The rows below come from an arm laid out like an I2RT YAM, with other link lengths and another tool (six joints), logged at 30 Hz.
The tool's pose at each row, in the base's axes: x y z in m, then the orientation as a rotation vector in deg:
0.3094, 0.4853, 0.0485, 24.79, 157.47, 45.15
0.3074, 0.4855, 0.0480, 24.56, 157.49, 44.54
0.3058, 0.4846, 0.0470, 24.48, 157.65, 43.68
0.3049, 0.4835, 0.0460, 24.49, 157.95, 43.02
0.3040, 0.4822, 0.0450, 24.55, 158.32, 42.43
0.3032, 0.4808, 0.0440, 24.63, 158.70, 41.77
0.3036, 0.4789, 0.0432, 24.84, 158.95, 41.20
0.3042, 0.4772, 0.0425, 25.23, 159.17, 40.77
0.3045, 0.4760, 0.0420, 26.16, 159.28, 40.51
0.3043, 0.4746, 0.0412, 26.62, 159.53, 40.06
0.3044, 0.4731, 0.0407, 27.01, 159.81, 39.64
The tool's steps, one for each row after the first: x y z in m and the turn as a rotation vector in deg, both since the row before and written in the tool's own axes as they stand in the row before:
0.0020, -0.0005, -0.0001, 0.35, -0.17, -0.25
0.0013, -0.0016, -0.0001, 0.57, -0.14, -0.16
0.0006, -0.0016, 0.0000, 0.50, 0.06, -0.05
0.0005, -0.0018, 0.0000, 0.48, 0.14, 0.00
0.0004, -0.0018, 0.0000, 0.53, 0.13, 0.01
-0.0009, -0.0019, 0.0000, 0.45, 0.04, 0.09
-0.0010, -0.0016, 0.0000, 0.37, 0.05, 0.23
-0.0006, -0.0012, 0.0000, 0.29, -0.01, 0.61
-0.0002, -0.0016, 0.0000, 0.40, 0.08, 0.28
-0.0006, -0.0015, -0.0002, 0.38, 0.12, 0.24

